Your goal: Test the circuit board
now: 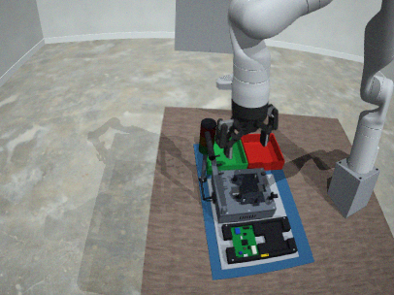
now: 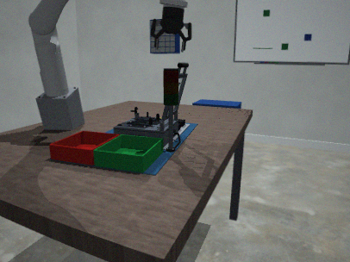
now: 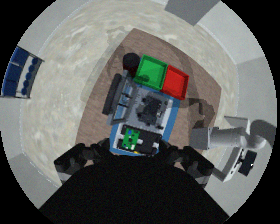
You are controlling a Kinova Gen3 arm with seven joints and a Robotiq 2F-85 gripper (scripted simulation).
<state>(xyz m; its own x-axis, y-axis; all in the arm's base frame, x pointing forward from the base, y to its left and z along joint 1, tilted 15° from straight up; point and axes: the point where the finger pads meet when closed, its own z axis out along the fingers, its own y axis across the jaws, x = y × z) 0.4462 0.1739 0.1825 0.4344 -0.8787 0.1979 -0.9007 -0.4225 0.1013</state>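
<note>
Now: the green circuit board 300 mm below my hand, 90 mm to the left of it and 50 mm behind it. From my hand the other things lie so: clear lid (140 mm below, 70 mm to the right, 60 mm ahead); red bin (310 mm below, 300 mm to the right, 130 mm behind); green bin (310 mm below, 280 mm to the right, 20 mm ahead).
</note>
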